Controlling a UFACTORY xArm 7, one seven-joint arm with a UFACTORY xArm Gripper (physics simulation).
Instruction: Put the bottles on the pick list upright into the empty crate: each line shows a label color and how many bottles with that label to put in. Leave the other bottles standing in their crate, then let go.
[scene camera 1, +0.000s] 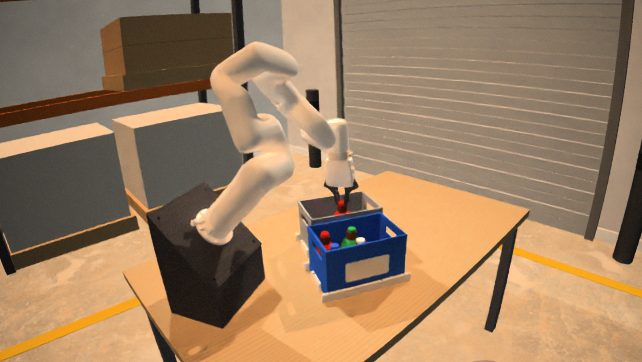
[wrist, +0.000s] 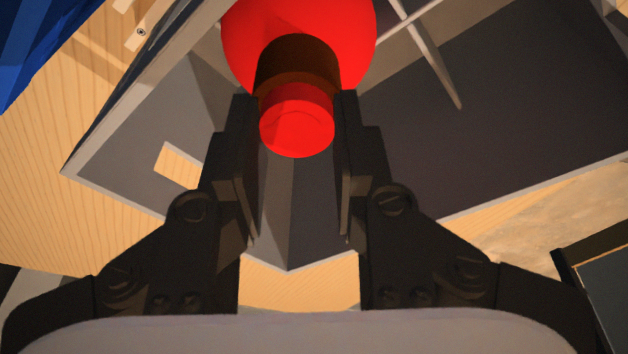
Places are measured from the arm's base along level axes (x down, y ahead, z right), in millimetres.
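Pixels of known places: gripper, fingertip midpoint: (scene camera 1: 342, 203) (wrist: 297, 124); arm's base, origin of the base link: (scene camera 1: 213, 227).
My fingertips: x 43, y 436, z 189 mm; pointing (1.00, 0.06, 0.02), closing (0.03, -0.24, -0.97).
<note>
For each thing: its top centre in the pictures, then the offset to it from my fingertips. Level surfaces: height alone.
- red bottle, middle of its top: (wrist: 290, 137) (scene camera 1: 342, 201) dx -7, dy -1, dz +2 mm
- blue crate, middle of its top: (scene camera 1: 356, 230) dx +22, dy -122, dz +127 mm
- red-capped bottle, middle of its top: (scene camera 1: 324, 232) dx +34, dy -168, dz +35 mm
- green bottle, middle of its top: (scene camera 1: 351, 228) dx +34, dy -96, dz +94 mm
- blue cap, middle of its top: (scene camera 1: 334, 245) dx +34, dy -219, dz +106 mm
- white cap, middle of its top: (scene camera 1: 360, 239) dx +34, dy -148, dz +159 mm
- wooden table, its level: dx +197 mm
My gripper (scene camera 1: 341, 202) (wrist: 297, 124) is shut on the neck of a red bottle (scene camera 1: 341, 207) (wrist: 300, 20) with a red cap. The bottle is upright, with its body inside the grey crate (scene camera 1: 303, 220) (wrist: 120, 95); its base is hidden, so I cannot tell whether it touches the crate floor. The blue crate (scene camera 1: 367, 266) (wrist: 30, 45) stands in front of the grey one. In it show a red-capped bottle (scene camera 1: 325, 238), a green bottle (scene camera 1: 351, 238), a blue cap (scene camera 1: 335, 246) and a white cap (scene camera 1: 360, 241). The pick list does not show readably.
Thin dividers (wrist: 435, 60) stand inside the grey crate. Pale strips (scene camera 1: 367, 287) edge the blue crate's base on the wooden table (scene camera 1: 450, 215). The black arm base (scene camera 1: 205, 270) stands at the table's left. Shelving with boxes and a roller door are behind.
</note>
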